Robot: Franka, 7 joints.
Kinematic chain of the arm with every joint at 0, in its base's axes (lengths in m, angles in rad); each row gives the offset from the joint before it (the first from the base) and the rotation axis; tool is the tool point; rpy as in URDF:
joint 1: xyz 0 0 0.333 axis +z
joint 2: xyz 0 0 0 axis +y
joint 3: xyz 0 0 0.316 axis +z
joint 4: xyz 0.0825 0 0 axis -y
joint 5: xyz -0.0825 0 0.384 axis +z
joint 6: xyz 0 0 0 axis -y
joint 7: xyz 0.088 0 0 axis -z
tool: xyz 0 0 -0.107 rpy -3.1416 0 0
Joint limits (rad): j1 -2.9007..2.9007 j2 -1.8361..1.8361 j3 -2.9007..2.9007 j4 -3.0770..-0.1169 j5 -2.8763..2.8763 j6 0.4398..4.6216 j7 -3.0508..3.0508
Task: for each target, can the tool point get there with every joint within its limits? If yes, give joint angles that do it. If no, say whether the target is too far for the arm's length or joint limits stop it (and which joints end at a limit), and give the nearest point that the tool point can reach.
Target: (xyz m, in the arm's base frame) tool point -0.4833 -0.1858 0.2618
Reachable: yes | joints 2.2575 0.5619 1.1700 -2.3105 -1.5946 2.6722 -0.5532
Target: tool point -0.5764 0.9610 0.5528
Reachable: no: too far | nearest point -0.4330 0.7219 0.4981 | short by 0.284 m
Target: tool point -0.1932 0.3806 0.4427
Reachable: yes | joints 0.8298 -0.9195 1.3173 -2.5384 1.6336 3.0058 1.1622
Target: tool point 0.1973 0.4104 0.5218
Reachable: yes | joints 1.8059 -0.1157 -0.3655 -2.2806 -1.7827 0.9232 -0.6734
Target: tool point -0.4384 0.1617 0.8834
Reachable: yes | joints -1.0799 0.1423 -2.4175 -1.1640 -0.4821 1.6043 -1.2849
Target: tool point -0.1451 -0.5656 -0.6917
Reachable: no: too far | nearest point -0.1139 -0.4438 -0.3312 | short by 0.382 m
